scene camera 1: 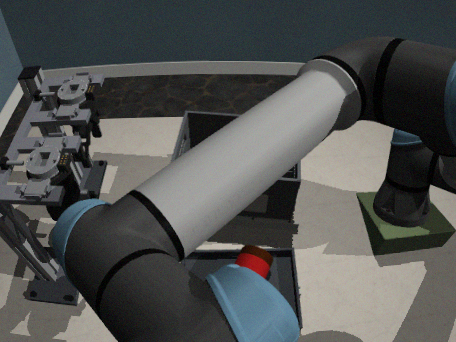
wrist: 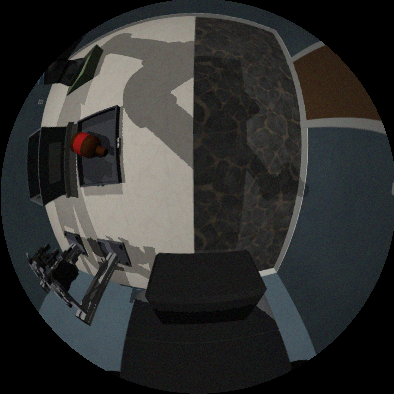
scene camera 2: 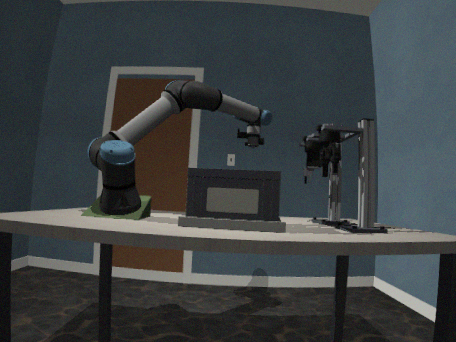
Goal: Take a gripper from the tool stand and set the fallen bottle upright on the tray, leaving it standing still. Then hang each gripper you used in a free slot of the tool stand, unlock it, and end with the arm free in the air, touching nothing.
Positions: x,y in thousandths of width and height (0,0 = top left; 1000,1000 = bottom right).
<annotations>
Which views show the bottle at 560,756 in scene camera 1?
Scene camera 1 and the wrist view only.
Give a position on a bottle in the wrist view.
At 225,369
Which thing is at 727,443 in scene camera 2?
An adaptive gripper.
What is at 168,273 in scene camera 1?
An adaptive gripper.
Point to a tool stand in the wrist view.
291,641
</annotations>
